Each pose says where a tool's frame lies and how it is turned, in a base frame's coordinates. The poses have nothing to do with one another.
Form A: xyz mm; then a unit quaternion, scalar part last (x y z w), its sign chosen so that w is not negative.
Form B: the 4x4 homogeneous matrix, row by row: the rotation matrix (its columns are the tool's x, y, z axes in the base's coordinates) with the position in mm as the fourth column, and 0 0 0 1 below. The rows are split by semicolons. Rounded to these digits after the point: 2 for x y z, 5 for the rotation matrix.
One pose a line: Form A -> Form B
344.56 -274.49 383.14 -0.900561 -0.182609 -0.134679 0.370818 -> 0.89703 0.42878 0.10714 344.56; 0.22902 -0.65830 0.71708 -274.49; 0.37800 -0.61870 -0.68871 383.14; 0 0 0 1
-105.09 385.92 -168.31 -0.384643 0.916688 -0.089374 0.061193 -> -0.69661 -0.69426 0.18094 -105.09; -0.71613 0.68812 -0.11678 385.92; -0.04344 -0.21093 -0.97654 -168.31; 0 0 0 1
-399.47 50.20 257.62 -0.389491 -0.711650 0.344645 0.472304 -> -0.25045 0.22881 -0.94070 -399.47; 0.87992 0.45903 -0.12262 50.20; 0.40376 -0.85845 -0.31630 257.62; 0 0 0 1
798.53 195.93 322.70 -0.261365 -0.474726 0.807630 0.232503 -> -0.75526 -0.12740 -0.64292 798.53; 0.62371 -0.44116 -0.64527 195.93; -0.20142 -0.88834 0.41265 322.70; 0 0 0 1
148.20 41.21 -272.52 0.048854 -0.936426 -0.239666 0.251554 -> -0.86867 0.02908 -0.49454 148.20; -0.21207 0.88035 0.42428 41.21; 0.44771 0.47344 -0.75856 -272.52; 0 0 0 1
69.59 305.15 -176.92 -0.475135 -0.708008 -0.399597 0.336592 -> -0.32191 0.94180 -0.09689 69.59; 0.40380 0.22914 0.88569 305.15; 0.85634 0.24598 -0.45406 -176.92; 0 0 0 1
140.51 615.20 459.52 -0.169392 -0.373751 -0.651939 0.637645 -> -0.12943 0.95803 -0.25577 140.51; -0.70479 0.09256 0.70335 615.20; 0.69751 0.27130 0.66323 459.52; 0 0 0 1
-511.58 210.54 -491.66 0.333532 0.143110 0.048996 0.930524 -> 0.95424 0.00428 0.29902 -511.58; 0.18665 0.77271 -0.60670 210.54; -0.23365 0.63474 0.73655 -491.66; 0 0 0 1
